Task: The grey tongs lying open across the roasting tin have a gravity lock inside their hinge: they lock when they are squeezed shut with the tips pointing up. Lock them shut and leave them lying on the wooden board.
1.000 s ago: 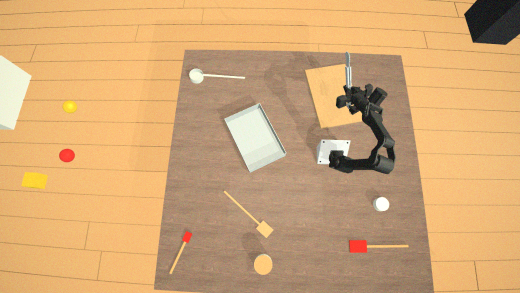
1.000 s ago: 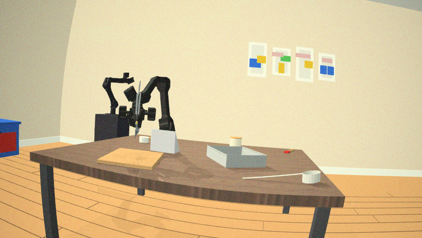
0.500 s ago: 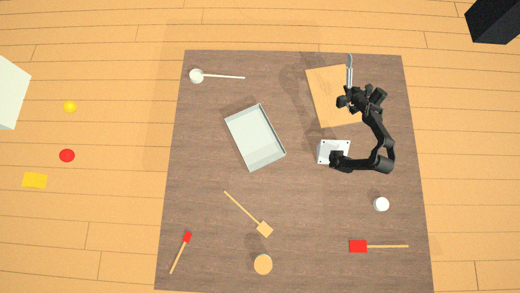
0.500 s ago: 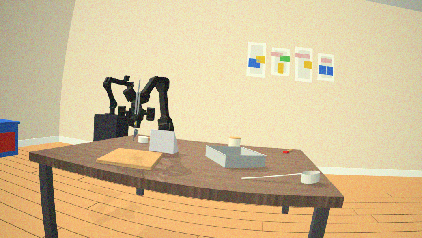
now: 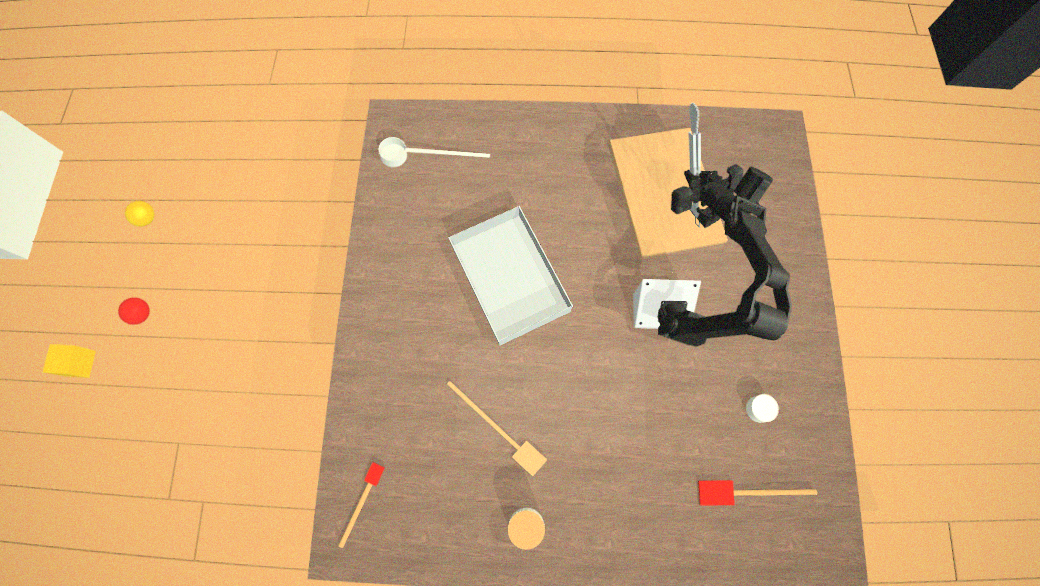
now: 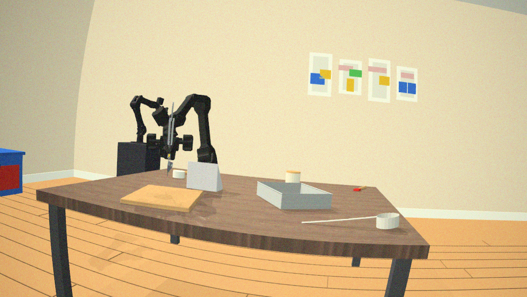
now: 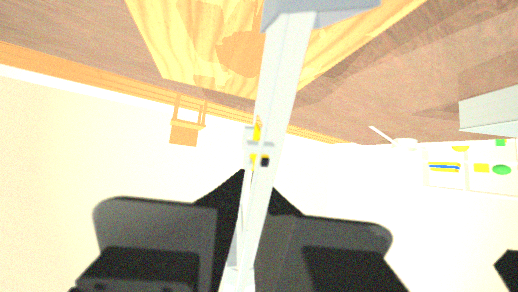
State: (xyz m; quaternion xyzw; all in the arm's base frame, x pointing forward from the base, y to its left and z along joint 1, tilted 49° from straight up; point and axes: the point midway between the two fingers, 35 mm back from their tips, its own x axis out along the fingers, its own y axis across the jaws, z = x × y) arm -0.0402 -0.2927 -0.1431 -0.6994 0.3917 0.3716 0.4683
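The wooden board is 16 cm below my gripper tip, 3 cm to the right of it and 1 cm ahead of it. From my gripper tip the other things lie so: roasting tin: 43 cm ahead, 23 cm to the left, 14 cm below; then white cylinder: 56 cm to the left, 19 cm behind, 15 cm below; then cork-lidded jar: 83 cm to the left, 38 cm ahead, 13 cm below.
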